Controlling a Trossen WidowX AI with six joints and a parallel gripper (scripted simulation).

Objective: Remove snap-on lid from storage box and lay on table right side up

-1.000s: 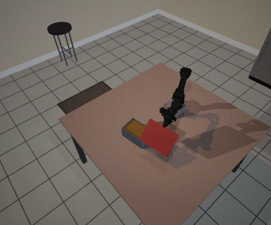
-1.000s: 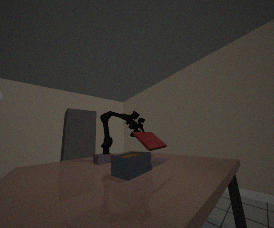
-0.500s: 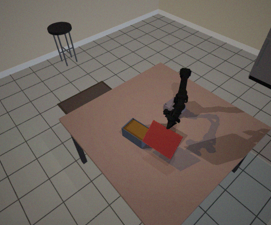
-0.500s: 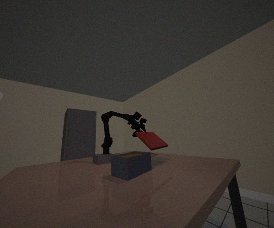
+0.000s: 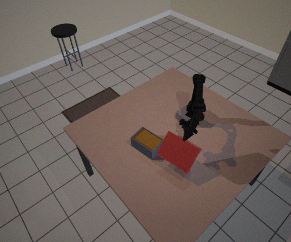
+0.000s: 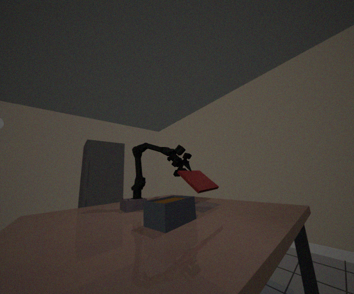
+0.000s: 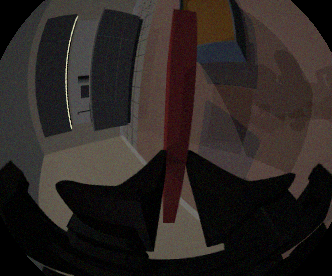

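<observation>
My gripper tip is now 7 cm short of the red lid and 5 cm above it. From my gripper tip the other things lie so: storage box: 26 cm to the right, 18 cm below, 8 cm ahead.
</observation>
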